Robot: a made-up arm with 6 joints.
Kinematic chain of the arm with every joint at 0, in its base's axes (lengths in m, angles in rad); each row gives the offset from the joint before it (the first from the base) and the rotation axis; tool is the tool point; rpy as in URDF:
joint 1: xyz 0 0 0.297 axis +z
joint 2: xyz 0 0 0 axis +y
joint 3: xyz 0.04 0 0.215 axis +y
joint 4: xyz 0.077 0 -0.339 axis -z
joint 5: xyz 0 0 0 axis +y
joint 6: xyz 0.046 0 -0.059 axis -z
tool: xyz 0 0 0 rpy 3.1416 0 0
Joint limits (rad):
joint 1: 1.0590..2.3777
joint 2: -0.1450..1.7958
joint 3: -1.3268..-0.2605
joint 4: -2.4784..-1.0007
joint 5: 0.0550..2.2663
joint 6: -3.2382..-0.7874
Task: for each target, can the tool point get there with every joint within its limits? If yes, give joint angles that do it. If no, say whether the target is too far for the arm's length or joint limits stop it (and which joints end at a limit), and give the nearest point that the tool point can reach.
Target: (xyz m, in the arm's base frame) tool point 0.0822 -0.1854 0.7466
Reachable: no: joint limits stop it (at a limit: joint 1, joint 2, joint 3, joint 5) | nearest point 0.2236 0.2825 0.6075 | short by 0.508 m
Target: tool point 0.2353 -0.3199 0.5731
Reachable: no: joint limits stop it (at a limit: joint 2, joint 3, joint 4, joint 5) | nearest point 0.1183 -0.1609 0.1525 | short by 0.465 m
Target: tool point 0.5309 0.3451 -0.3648
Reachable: no: too far | nearest point 0.1957 0.2619 -0.0855 | short by 0.444 m
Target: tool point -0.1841 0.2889 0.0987
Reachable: yes | joints 2.1702 0.5021 -0.8227 -1.6326 0.8103 -1.0513
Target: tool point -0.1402 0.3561 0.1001
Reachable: yes | joints 2.0812 0.6733 -1.0041 -1.8498 1.4627 -1.2529
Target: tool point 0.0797 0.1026 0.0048
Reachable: yes | joints 1.3095 0.9398 -0.5979 -1.1883 1.4761 -2.7708
